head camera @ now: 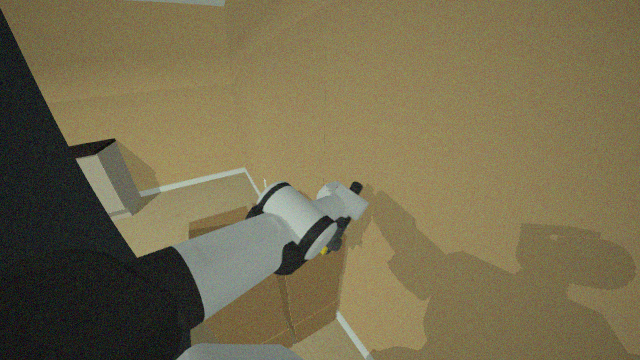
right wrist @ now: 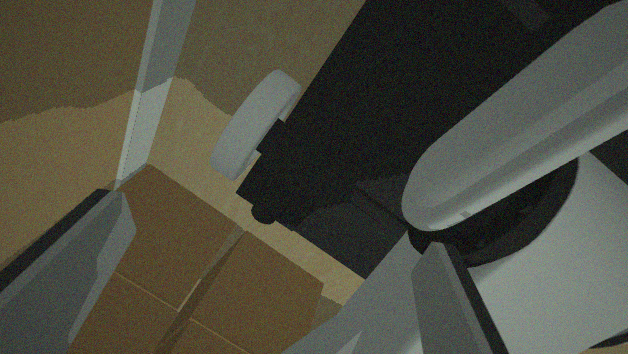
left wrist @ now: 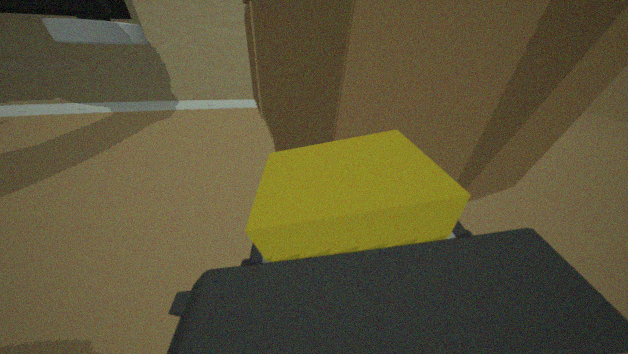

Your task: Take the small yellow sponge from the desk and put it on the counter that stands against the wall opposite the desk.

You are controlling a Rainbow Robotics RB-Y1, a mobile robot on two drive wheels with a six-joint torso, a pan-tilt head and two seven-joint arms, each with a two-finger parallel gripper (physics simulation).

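Places are measured from the robot's base along level axes (x ahead, y left, z up), in centimetres.
Where they show: left gripper, fingertip midpoint: (left wrist: 334, 171); right gripper, fingertip midpoint: (right wrist: 280, 235).
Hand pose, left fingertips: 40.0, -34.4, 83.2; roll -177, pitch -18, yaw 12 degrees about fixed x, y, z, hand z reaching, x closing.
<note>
After its pixels a point has its place, as x, y, z.
The small yellow sponge (head camera: 324, 251) @[35.4, -32.6, 85.8] (left wrist: 350, 190) @[38.0, -31.6, 87.7] is held by my left gripper (left wrist: 358, 242), which is shut on it; in the head camera a sliver of yellow shows under the wrist. A brown cabinet-like block with door seams (head camera: 315, 287) @[40.7, -32.0, 55.2] (left wrist: 430, 65) @[47.5, -28.5, 81.1] (right wrist: 175, 245) @[40.9, -28.1, 15.3], which may be the counter, stands by the wall. In the head camera the arm overlaps it and hides most of its top. The sponge is in front of its brown face in the left wrist view; whether they touch cannot be told. My right gripper (right wrist: 280, 235) @[-23.8, -19.1, 44.0] is open and empty. The desk cannot be made out.
A pale box with a dark top (head camera: 107, 185) @[256.2, 114.7, 49.8] stands at the left in the head camera. A white baseboard (head camera: 195, 181) @[311.8, 26.1, 4.0] (left wrist: 215, 104) @[24.6, -48.3, 7.8] (right wrist: 145, 120) @[20.4, -48.2, 5.5] runs along the wall. In the right wrist view, my base's wheel (right wrist: 255, 125) is close to the brown block.
</note>
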